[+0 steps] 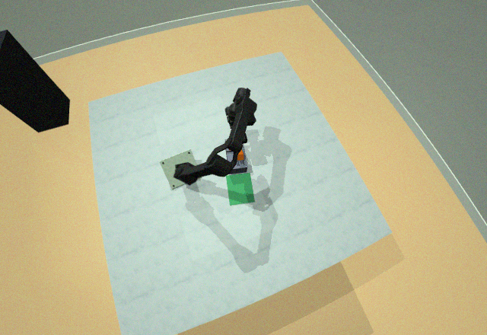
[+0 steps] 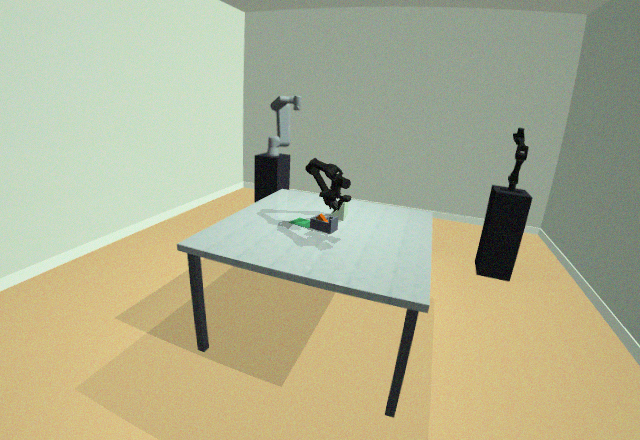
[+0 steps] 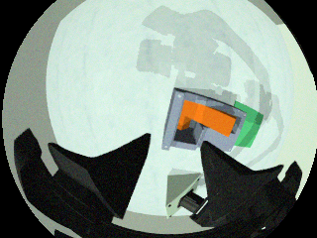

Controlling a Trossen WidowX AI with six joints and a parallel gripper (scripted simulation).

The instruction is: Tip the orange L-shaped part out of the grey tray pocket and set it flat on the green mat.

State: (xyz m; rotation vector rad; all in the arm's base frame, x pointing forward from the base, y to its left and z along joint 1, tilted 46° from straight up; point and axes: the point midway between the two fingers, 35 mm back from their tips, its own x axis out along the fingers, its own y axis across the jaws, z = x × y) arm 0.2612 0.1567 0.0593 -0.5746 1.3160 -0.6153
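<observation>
My gripper tip is 10 mm past the orange L-shaped part, 40 mm to the left of it and 100 mm above it. Also, from my gripper tip: grey tray 20 mm behind, 70 mm to the right, 160 mm below; then green mat 40 mm behind, 220 mm to the right, 160 mm below.
</observation>
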